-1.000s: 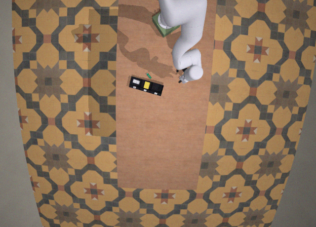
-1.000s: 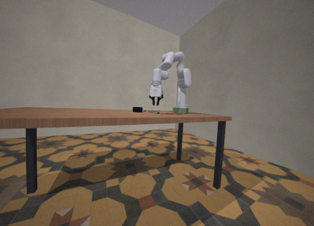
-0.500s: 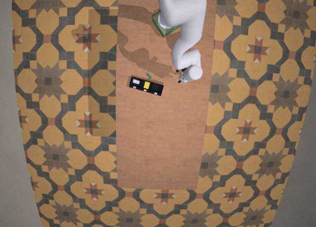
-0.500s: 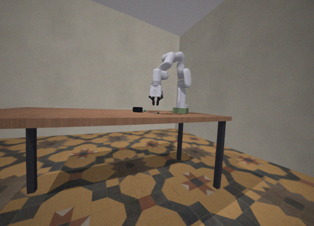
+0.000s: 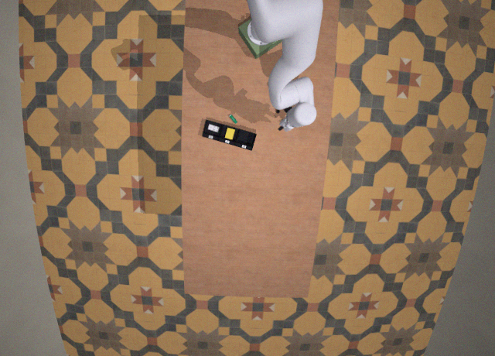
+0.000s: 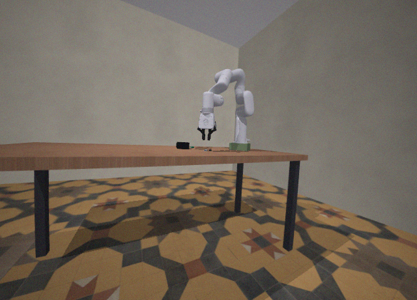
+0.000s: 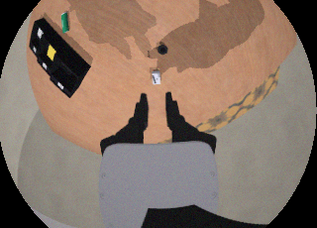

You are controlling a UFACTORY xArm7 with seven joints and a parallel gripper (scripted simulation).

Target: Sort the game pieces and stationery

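The pale piece is 80 mm below my hand. Round my hand: yellow block 70 mm ahead, 260 mm to the right, 80 mm below; green piece 250 mm to the right, 80 mm below; black piece 50 mm behind, 30 mm to the right, 90 mm below.
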